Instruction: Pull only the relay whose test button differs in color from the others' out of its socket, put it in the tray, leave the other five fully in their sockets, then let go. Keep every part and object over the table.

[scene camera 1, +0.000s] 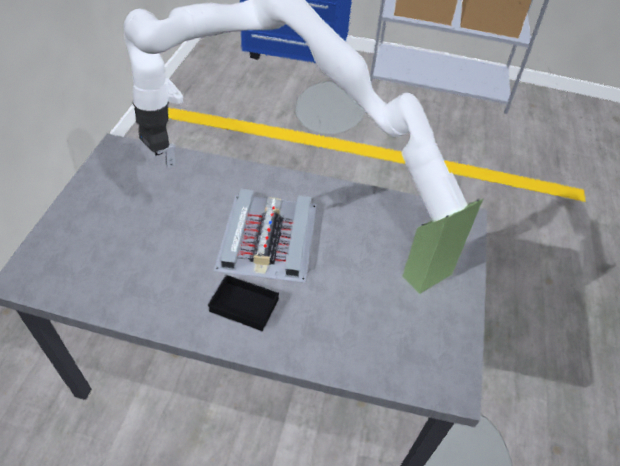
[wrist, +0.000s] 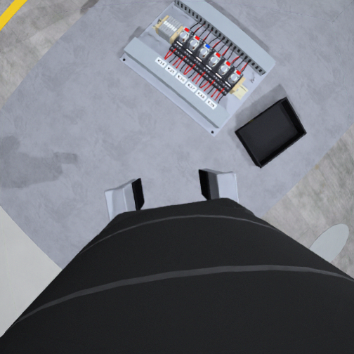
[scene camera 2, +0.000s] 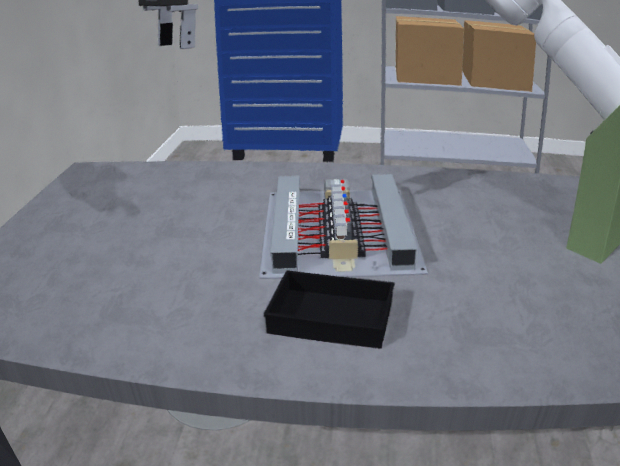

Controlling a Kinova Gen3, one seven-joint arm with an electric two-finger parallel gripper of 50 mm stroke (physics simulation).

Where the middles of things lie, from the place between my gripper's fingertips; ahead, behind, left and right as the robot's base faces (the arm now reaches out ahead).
Scene:
My gripper is now 370 mm above the grey panel (scene camera 2: 310,263), 240 mm past it and 110 mm to the left of it.

